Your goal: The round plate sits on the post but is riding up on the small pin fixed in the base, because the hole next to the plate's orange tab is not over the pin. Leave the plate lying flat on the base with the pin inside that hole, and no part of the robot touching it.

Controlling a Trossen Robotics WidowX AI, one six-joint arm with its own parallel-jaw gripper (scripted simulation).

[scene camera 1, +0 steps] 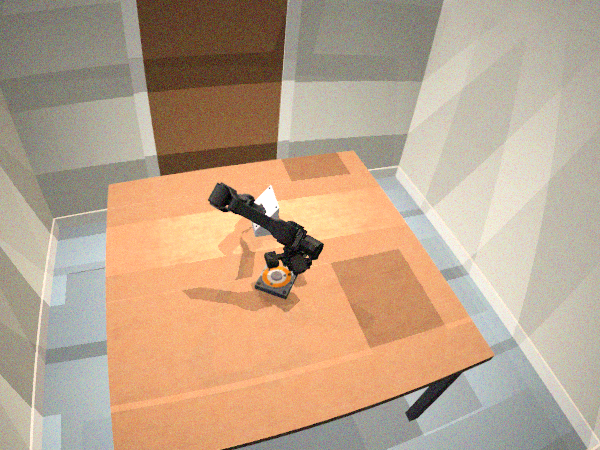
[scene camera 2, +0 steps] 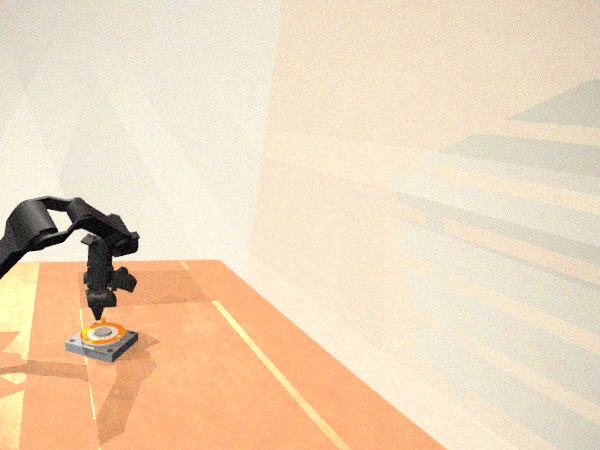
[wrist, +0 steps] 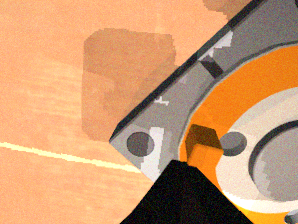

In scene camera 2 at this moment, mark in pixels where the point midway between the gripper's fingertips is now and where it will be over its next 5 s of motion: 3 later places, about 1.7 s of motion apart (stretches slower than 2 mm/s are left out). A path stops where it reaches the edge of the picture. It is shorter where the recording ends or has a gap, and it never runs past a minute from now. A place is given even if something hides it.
The gripper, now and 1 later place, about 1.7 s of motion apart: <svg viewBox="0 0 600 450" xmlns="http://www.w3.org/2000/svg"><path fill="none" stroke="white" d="M97 320L108 306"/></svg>
